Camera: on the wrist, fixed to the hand. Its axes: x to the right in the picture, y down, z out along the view.
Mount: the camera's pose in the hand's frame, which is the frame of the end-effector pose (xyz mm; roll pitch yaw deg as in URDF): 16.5 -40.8 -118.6 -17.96 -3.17 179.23
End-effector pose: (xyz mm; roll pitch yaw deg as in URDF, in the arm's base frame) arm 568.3 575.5 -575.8 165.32 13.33 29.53
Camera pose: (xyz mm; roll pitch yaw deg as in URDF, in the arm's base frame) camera 568.9 655.8 -478.0 176.37 -10.45 -148.90
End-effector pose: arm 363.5 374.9 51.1 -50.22 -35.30 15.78
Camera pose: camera 433.1 272.7 24.3 30.24 33.81 -167.74
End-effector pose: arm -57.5 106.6 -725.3 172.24 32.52 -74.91
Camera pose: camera 16.3 49.7 -639.7 169.07 -29.48 106.46
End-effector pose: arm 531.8 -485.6 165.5 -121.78 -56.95 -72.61
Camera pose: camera 434.4 -440.2 232.3 100.00 59.20 102.92
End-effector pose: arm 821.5 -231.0 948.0 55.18 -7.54 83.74
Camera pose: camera 751.1 -193.5 849.8 -72.92 5.09 -94.09
